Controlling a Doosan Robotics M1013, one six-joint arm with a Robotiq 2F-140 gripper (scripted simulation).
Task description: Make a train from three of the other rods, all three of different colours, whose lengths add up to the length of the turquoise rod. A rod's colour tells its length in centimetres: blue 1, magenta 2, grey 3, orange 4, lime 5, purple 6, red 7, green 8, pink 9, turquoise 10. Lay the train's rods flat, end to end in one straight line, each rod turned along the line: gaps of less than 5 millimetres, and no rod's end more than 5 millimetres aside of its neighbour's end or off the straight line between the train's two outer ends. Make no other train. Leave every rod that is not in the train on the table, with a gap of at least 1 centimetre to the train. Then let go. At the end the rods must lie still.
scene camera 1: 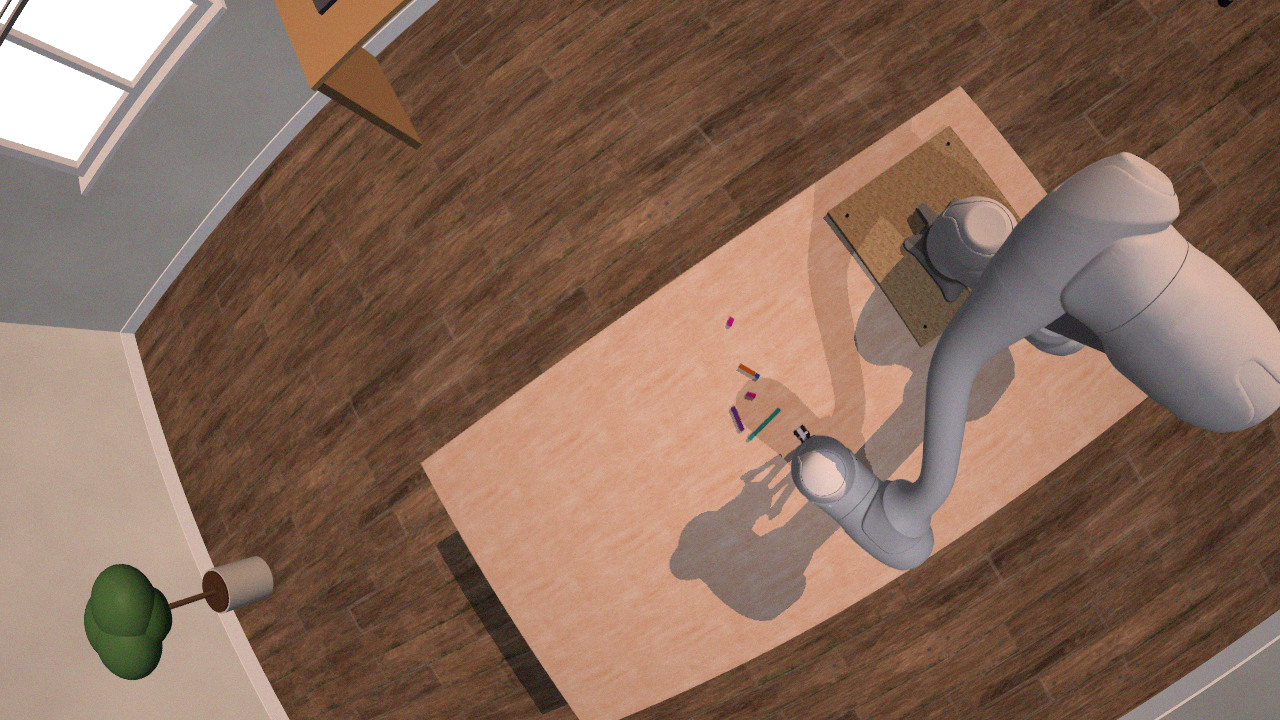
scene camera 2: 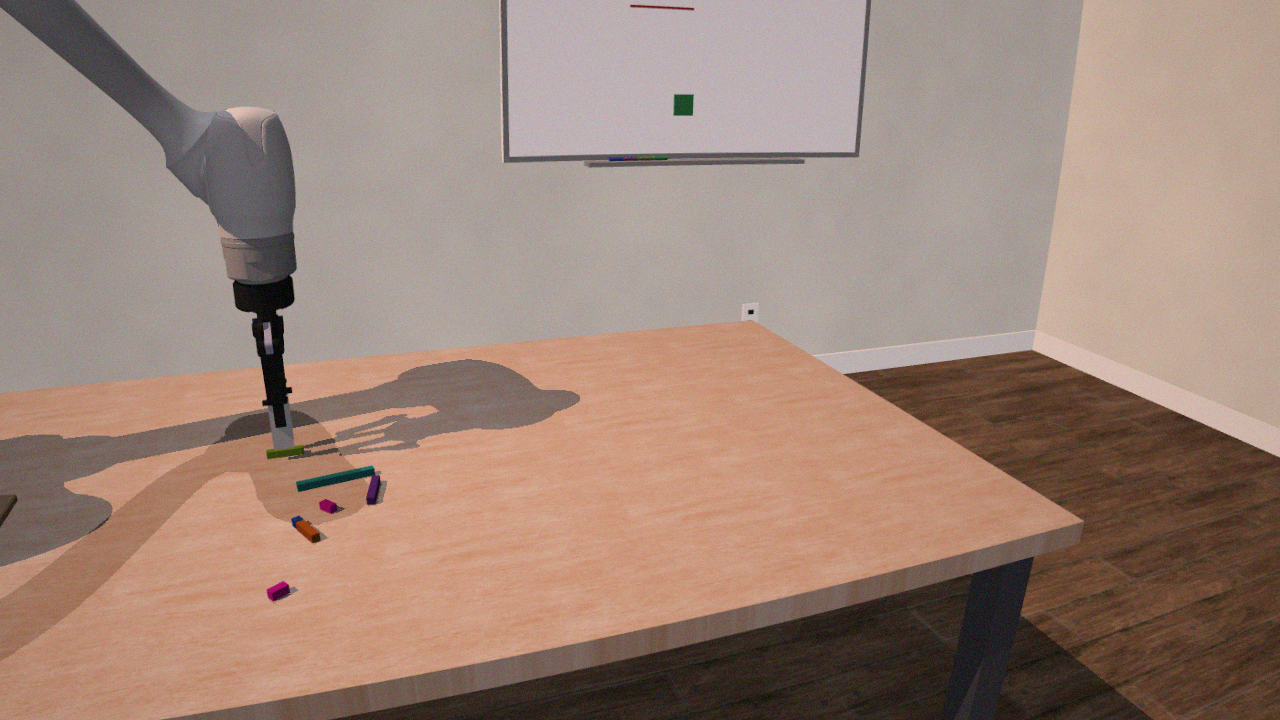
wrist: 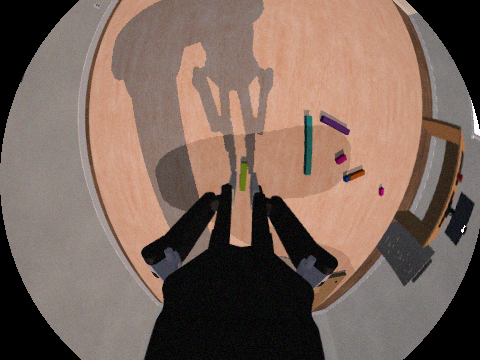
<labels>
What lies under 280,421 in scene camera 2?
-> My gripper.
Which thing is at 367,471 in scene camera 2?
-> A turquoise rod.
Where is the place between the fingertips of my gripper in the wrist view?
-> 243,179
</labels>
